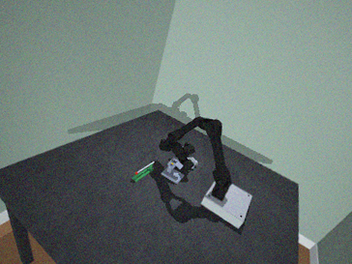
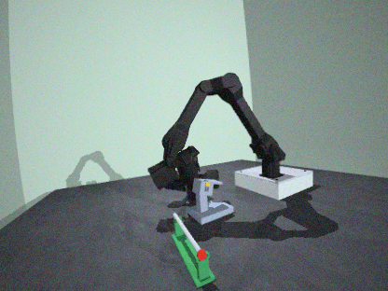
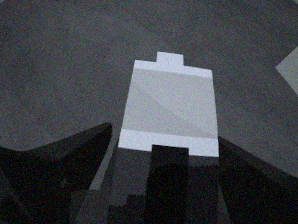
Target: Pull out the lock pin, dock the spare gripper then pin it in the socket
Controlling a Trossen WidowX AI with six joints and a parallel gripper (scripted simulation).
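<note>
Right now my gripper tip is 150 mm to the right of the grey mount, 40 mm short of it and 30 mm below it. Also, from my gripper tip: spare gripper 10 mm above; then pin rest 260 mm to the left, 160 mm ahead.
</note>
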